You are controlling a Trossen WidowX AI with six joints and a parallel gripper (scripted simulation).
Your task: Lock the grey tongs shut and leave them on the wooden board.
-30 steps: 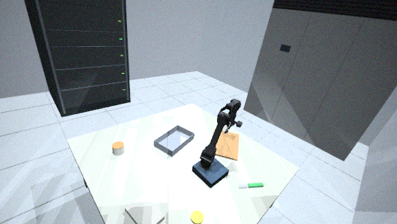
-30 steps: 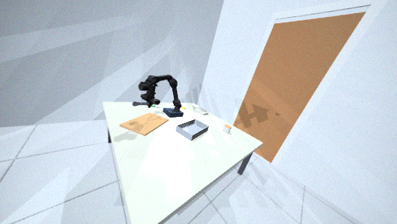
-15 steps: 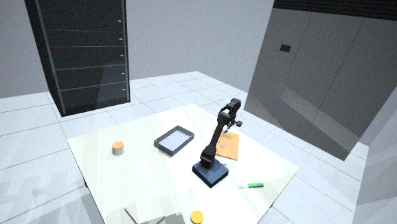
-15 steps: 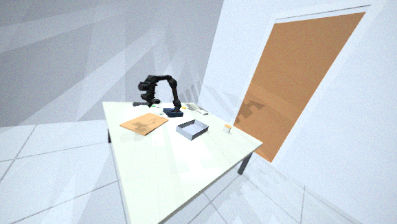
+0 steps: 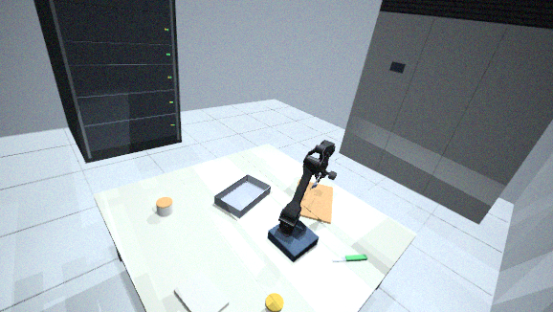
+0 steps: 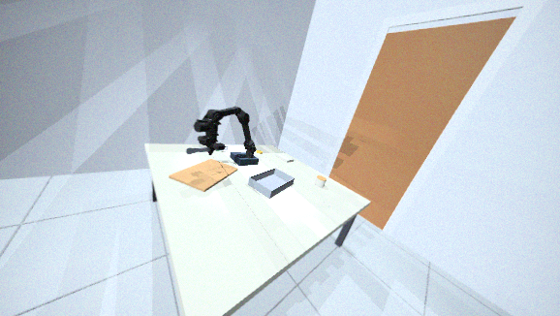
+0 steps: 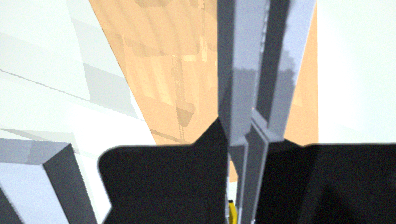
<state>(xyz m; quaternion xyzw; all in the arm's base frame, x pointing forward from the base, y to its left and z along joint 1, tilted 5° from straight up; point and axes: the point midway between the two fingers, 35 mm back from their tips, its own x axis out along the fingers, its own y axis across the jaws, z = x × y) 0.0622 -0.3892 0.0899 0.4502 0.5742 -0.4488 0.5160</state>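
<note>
Now: the wooden board 12 cm below my gripper tip. From my gripper tip the other things lie so: grey roasting tin: 31 cm ahead, 31 cm to the left, 10 cm below; white slab: 1 cm behind, 86 cm to the left, 12 cm below; yellow disc: 23 cm behind, 68 cm to the left, 12 cm below.
</note>
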